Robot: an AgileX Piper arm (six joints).
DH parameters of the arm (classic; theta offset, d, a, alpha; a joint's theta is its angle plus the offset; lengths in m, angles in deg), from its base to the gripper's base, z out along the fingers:
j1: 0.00 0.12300 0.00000 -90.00
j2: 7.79 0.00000 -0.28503 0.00
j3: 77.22 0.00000 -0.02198 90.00
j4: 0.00 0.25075 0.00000 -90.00
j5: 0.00 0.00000 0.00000 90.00
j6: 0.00 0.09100 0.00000 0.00
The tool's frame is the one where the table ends.
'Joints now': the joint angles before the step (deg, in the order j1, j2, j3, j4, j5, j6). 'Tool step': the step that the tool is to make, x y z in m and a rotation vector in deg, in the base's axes. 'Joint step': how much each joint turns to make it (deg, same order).
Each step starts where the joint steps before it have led.
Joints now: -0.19, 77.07, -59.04, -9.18, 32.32, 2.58
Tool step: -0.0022, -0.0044, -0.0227, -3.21, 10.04, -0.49
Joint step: 0.00, 2.49, 0.72, -3.03, 6.93, 0.01
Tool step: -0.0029, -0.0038, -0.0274, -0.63, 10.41, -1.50
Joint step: -0.40, 3.29, 1.32, -0.31, 5.93, -0.01
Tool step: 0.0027, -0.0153, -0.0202, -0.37, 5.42, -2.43
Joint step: -2.95, 3.42, 0.52, -0.17, 1.37, -0.80
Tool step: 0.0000, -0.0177, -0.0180, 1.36, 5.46, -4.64
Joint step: -3.67, 3.34, 0.00, 1.17, 2.28, 0.02
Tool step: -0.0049, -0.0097, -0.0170, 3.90, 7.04, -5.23
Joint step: -2.79, 3.04, -0.01, 3.67, 4.57, -0.04
